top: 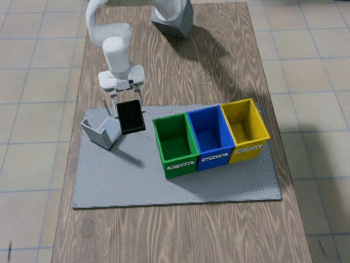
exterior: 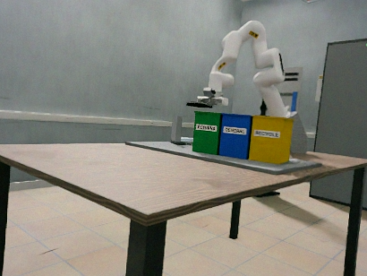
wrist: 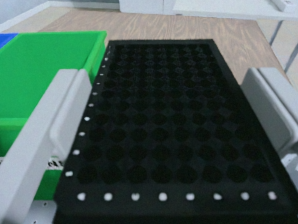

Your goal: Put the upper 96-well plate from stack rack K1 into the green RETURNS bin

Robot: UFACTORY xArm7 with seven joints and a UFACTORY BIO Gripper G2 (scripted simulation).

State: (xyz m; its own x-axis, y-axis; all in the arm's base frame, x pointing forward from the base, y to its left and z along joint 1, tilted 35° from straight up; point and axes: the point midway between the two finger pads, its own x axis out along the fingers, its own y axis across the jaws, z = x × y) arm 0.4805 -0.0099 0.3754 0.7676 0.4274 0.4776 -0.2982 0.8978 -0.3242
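Now: hand 170 mm to the right of the green returns bin, 140 mm above it and 60 mm short of it. From my hand the other things lie so: black 96-well plate: 20 mm ahead, 10 mm to the left, 10 mm below; then yellow bin: 420 mm to the left, 140 mm below, 30 mm behind; then blue bin: 290 mm to the left, 140 mm below, 20 mm ahead.
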